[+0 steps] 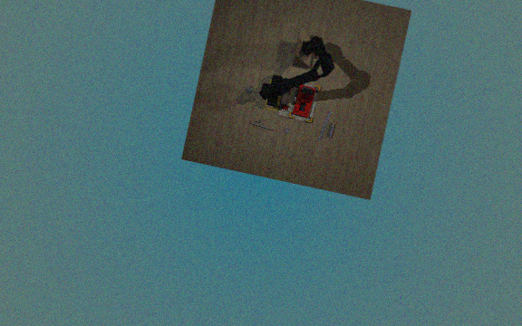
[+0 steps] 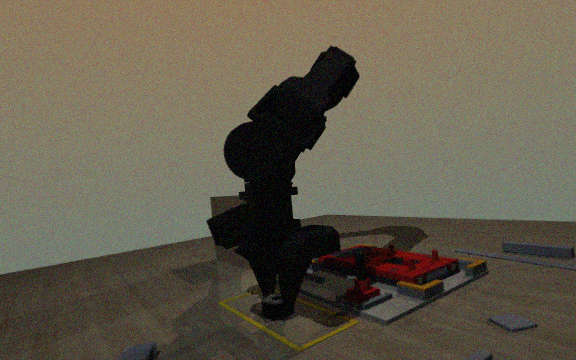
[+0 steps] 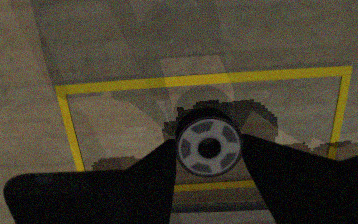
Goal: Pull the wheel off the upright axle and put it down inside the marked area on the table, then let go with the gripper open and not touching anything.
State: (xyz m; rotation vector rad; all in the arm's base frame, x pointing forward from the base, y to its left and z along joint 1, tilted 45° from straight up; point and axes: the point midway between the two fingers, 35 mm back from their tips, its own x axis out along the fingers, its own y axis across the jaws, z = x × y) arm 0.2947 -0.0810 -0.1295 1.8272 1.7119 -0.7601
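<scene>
Right now the wheel is right at my gripper tip. Round my gripper tip: long grey strip: 37 cm to the left, 15 cm ahead, 1 cm below; then small grey tile: 22 cm ahead, 13 cm to the left, 1 cm below.
</scene>
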